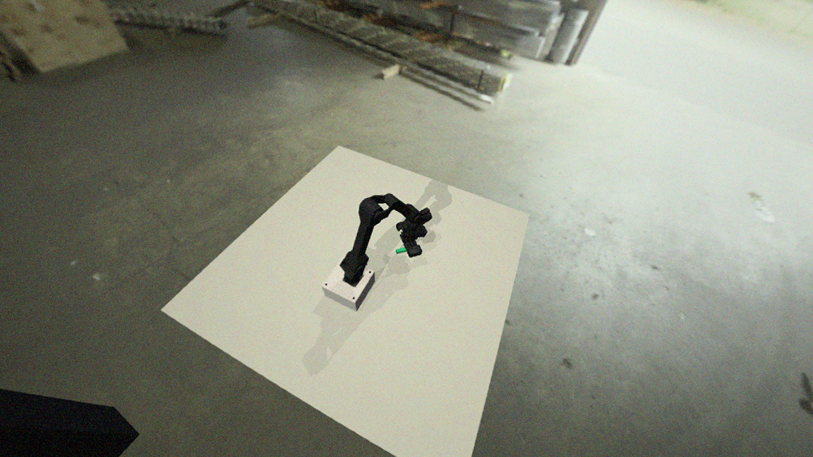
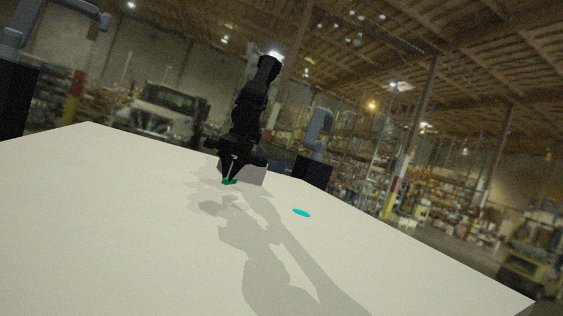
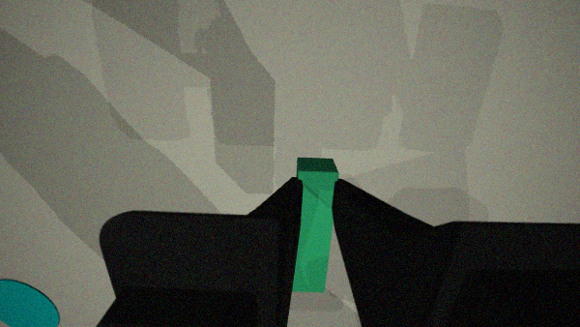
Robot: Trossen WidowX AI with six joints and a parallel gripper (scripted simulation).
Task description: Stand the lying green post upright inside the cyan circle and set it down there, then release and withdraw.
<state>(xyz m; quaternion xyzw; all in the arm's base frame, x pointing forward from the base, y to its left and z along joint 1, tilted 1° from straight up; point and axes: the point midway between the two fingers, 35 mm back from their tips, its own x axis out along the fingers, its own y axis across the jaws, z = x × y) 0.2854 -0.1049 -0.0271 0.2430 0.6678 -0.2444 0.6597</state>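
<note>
My gripper tip is 4 cm short of the cyan circle, 26 cm to the right of it and 4 cm above it. The rest, counted from my gripper tip: green post (2 cm behind, 1 cm to the left).
</note>
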